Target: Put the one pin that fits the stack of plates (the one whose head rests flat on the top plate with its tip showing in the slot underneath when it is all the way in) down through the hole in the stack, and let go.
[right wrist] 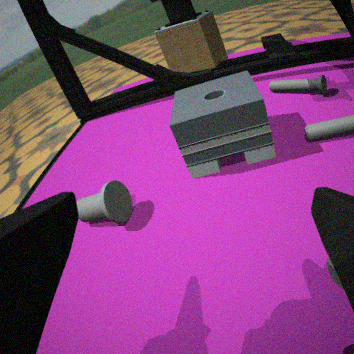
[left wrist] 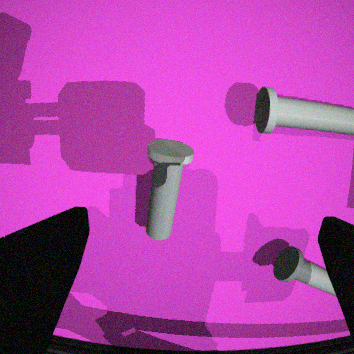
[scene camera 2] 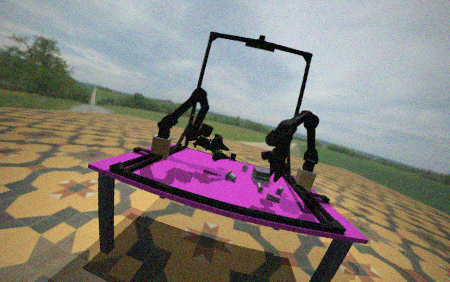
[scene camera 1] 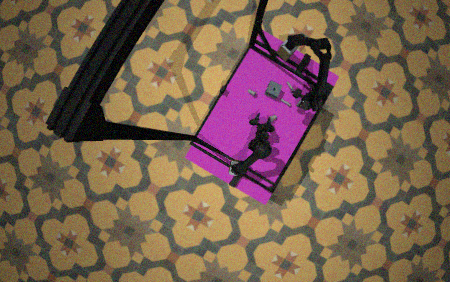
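Note:
The grey plate stack point(scene camera 1: 273, 90) point(scene camera 2: 261, 174) point(right wrist: 222, 111) stands on the table; its top hole looks empty in the right wrist view. My left gripper point(left wrist: 208, 226) point(scene camera 2: 277, 175) is open, above a grey pin point(left wrist: 165, 200) that lies between its fingers in view, untouched. A long pin point(left wrist: 312, 115) point(scene camera 1: 285, 102) lies at upper right in the left wrist view. Another pin point(left wrist: 292, 264) is partly behind a finger there. My right gripper point(right wrist: 198, 203) point(scene camera 1: 263, 120) is open. A short, wide-headed pin point(right wrist: 117, 201) point(scene camera 1: 252, 92) lies partly behind its finger.
The magenta table point(scene camera 1: 225, 122) point(scene camera 2: 185, 195) has black rails near its edges. A black frame point(scene camera 2: 260, 44) rises behind the arms. In the right wrist view, a sliver of a grey thing point(right wrist: 334, 272) shows behind the finger at the right.

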